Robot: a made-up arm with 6 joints.
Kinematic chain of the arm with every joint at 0, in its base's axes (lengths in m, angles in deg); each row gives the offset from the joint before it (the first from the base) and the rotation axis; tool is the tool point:
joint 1: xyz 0 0 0.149 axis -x
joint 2: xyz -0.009 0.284 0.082 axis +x
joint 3: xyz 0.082 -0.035 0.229 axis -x
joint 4: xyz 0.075 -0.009 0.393 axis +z
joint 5: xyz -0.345 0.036 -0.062 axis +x
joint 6: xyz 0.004 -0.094 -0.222 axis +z
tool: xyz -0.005 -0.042 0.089
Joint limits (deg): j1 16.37..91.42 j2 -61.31..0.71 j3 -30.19..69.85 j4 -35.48..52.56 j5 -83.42..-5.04 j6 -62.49..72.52
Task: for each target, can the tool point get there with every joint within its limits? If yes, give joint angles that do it. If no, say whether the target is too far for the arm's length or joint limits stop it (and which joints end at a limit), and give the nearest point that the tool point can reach.
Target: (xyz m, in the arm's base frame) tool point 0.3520 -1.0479 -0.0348
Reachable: no: joint limits stop it (at a limit: joint 1, joint 2, joint 3, joint 4) | nearest point 0.0299 -0.1168 0.5412 | short by 1.141 m
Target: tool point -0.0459 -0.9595 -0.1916
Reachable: no: joint limits stop it (at a limit: joint 1, joint 2, joint 3, joint 4, joint 5) | nearest point -0.2236 -0.1687 -0.5575 | short by 0.889 m
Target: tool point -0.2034 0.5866 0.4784
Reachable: yes | joints 35.32 -5.78 28.55 1.36 -20.12 -12.20
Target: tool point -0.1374 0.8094 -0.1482
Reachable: yes | joints 65.41 -44.05 17.82 10.22 -44.89 41.54
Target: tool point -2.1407 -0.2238 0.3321
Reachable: no: too far | nearest point -0.2433 0.1563 0.6249 | short by 1.957 m
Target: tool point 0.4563 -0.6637 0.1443
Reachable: no: joint limits stop it (at a limit: joint 1, joint 2, joint 3, joint 4) | nearest point 0.0418 -0.1117 0.5432 | short by 0.797 m
